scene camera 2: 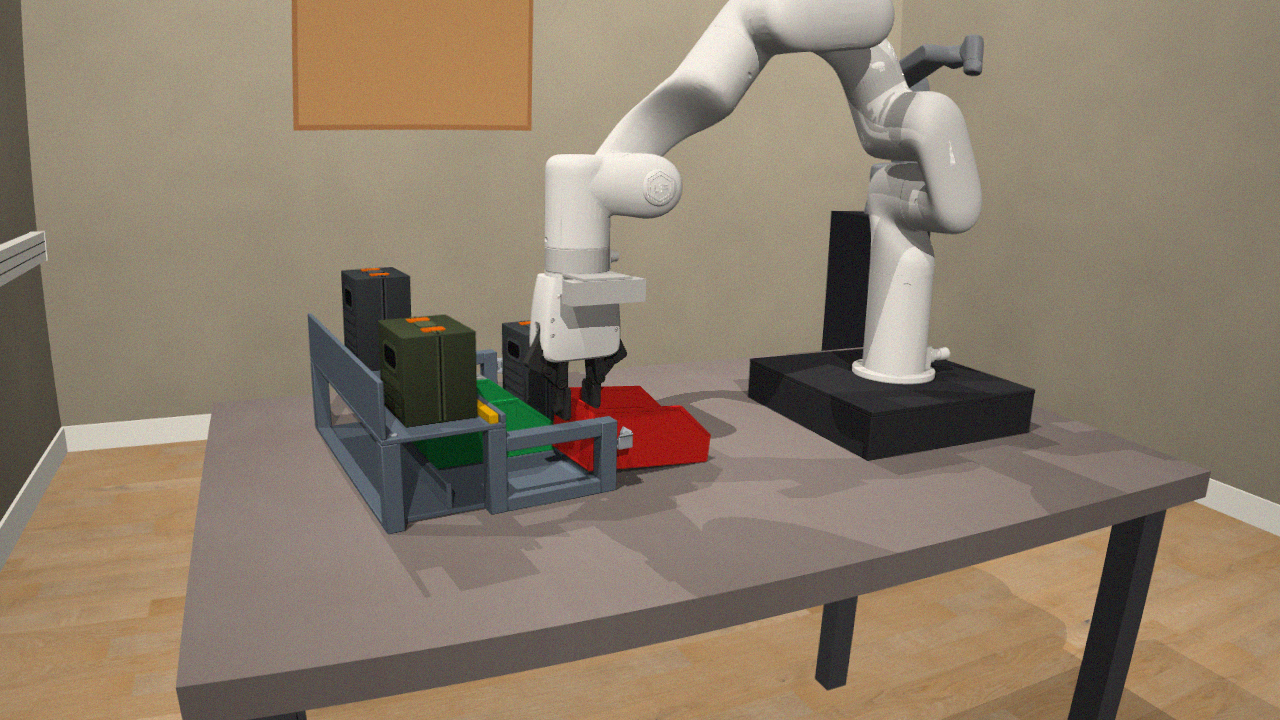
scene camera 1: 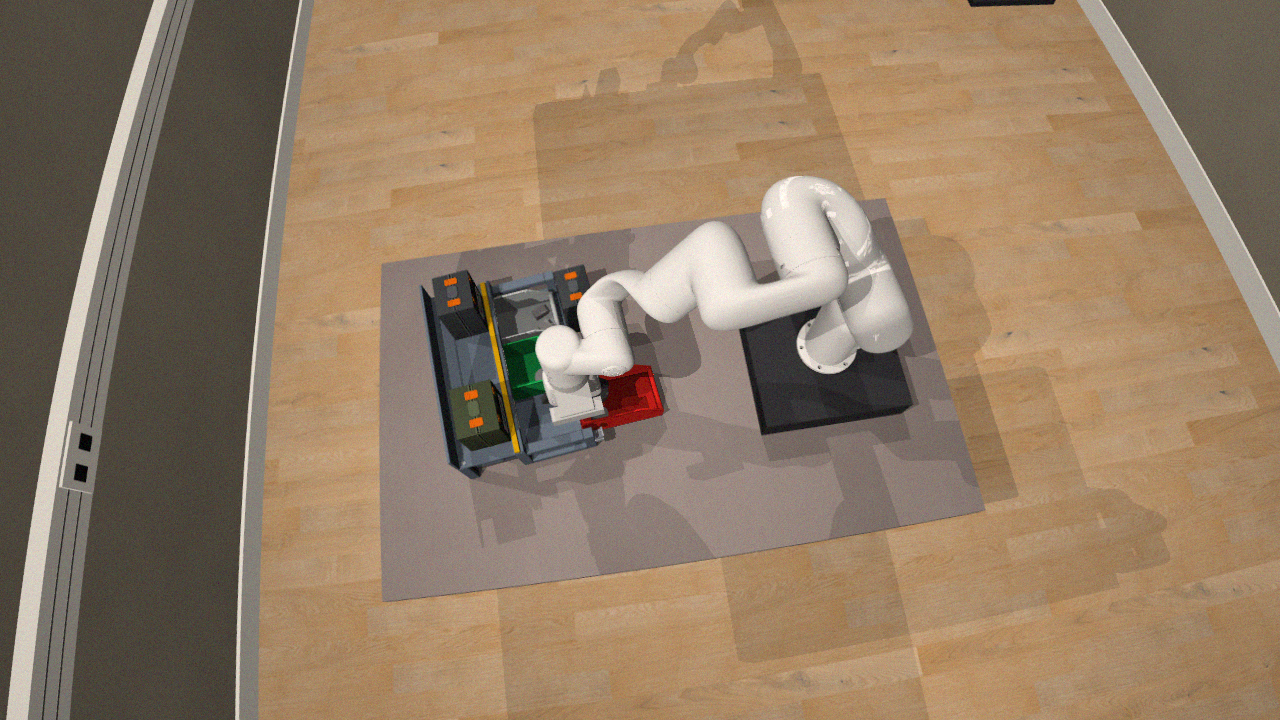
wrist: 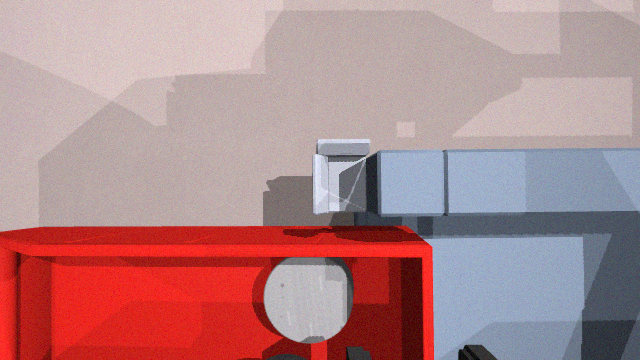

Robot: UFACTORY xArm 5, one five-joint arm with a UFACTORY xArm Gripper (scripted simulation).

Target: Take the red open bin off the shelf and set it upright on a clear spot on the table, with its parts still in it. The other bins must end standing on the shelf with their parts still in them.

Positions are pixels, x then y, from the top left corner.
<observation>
red open bin: scene camera 2 662, 435; scene camera 1; wrist
green bin: scene camera 2 462, 449; scene camera 1 522, 362; not seen in the wrist view (out of frame)
olive box: scene camera 2; scene camera 1; not seen in the wrist view (out of frame)
shelf: scene camera 2 499, 484; scene camera 1 455, 363; wrist 528, 245
same spot on red open bin: [wrist: 128, 285] = [scene camera 1: 639, 407]
same spot on olive box: [scene camera 1: 480, 421] = [scene camera 2: 439, 328]
</observation>
